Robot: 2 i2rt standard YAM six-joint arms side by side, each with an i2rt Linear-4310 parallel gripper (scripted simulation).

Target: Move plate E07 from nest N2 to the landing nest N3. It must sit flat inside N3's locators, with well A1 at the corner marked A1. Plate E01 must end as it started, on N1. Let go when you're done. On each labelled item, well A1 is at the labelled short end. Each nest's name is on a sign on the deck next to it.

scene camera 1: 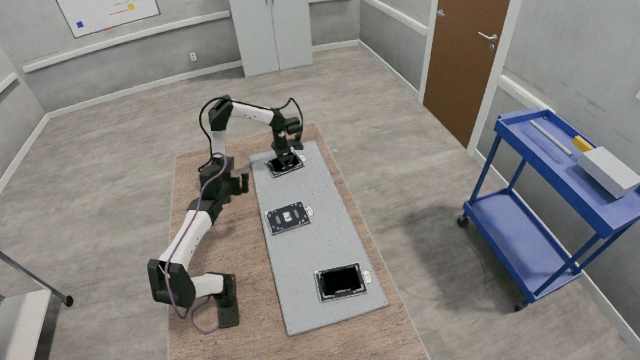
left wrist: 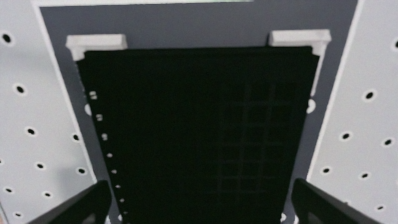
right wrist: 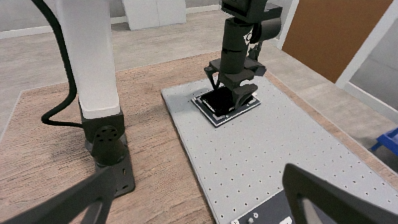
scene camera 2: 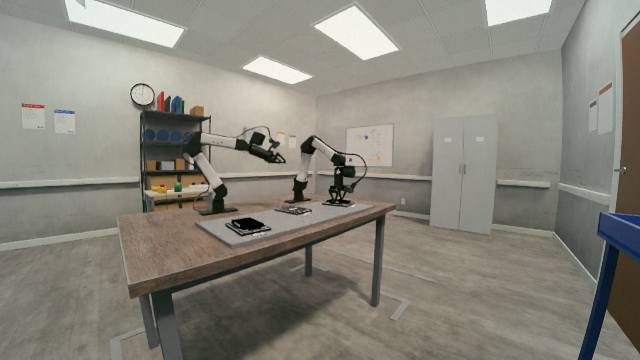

I see my left gripper, my right gripper and a nest N3.
My left gripper also shows in the right wrist view.
